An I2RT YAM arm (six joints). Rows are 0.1 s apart.
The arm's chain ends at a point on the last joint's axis. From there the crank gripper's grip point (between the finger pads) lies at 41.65 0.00 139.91 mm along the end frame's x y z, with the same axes.
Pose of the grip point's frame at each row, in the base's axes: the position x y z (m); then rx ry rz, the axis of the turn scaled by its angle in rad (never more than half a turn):
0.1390 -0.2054 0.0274 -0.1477 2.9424 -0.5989
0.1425 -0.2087 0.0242 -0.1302 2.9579 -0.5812
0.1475 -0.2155 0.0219 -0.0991 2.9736 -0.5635
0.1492 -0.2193 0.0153 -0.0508 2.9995 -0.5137
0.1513 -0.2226 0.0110 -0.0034 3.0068 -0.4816
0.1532 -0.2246 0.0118 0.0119 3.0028 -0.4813
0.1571 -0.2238 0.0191 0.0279 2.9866 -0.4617
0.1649 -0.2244 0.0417 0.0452 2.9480 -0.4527
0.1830 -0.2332 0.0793 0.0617 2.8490 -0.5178
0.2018 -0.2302 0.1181 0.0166 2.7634 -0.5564
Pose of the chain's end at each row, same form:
0.1589 -0.1469 0.1597 -0.1477 2.9424 -0.5989
0.1643 -0.1523 0.1571 -0.1302 2.9579 -0.5812
0.1715 -0.1615 0.1554 -0.0991 2.9736 -0.5635
0.1763 -0.1710 0.1504 -0.0508 2.9995 -0.5137
0.1794 -0.1783 0.1472 -0.0034 3.0068 -0.4816
0.1810 -0.1806 0.1482 0.0119 3.0028 -0.4813
0.1824 -0.1816 0.1565 0.0279 2.9866 -0.4617
0.1848 -0.1826 0.1801 0.0452 2.9480 -0.4527
0.1910 -0.1839 0.2165 0.0617 2.8490 -0.5178
0.1981 -0.1751 0.2532 0.0166 2.7634 -0.5564

